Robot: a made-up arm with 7 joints. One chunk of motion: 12 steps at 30 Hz.
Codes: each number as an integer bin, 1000 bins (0 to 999) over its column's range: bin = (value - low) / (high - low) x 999, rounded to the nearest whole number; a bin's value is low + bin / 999 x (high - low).
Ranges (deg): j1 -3..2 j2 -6..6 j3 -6..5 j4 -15..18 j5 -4..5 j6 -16..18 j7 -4..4
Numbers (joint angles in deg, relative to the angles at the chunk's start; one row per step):
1: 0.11 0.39 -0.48 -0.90 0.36 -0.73 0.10
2: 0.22 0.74 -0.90 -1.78 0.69 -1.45 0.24
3: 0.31 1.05 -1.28 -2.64 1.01 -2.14 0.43
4: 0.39 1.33 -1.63 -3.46 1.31 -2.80 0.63
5: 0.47 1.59 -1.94 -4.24 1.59 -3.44 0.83
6: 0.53 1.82 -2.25 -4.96 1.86 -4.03 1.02
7: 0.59 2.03 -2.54 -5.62 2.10 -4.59 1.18
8: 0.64 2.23 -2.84 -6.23 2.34 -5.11 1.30
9: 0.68 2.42 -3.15 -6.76 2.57 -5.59 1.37
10: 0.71 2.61 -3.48 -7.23 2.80 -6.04 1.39
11: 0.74 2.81 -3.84 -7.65 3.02 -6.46 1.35
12: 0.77 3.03 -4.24 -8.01 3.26 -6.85 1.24
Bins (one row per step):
1: 621 532 501 427 484 449 512
2: 643 561 463 400 521 428 529
3: 661 587 429 374 556 407 553
4: 677 610 397 349 589 388 578
5: 693 632 369 326 620 369 603
6: 705 651 341 304 650 352 627
7: 717 668 314 284 677 335 647
8: 727 685 287 265 704 320 662
9: 735 701 259 249 729 306 671
10: 741 717 229 235 755 293 673
11: 747 733 196 223 779 280 668
12: 753 752 160 212 806 269 654

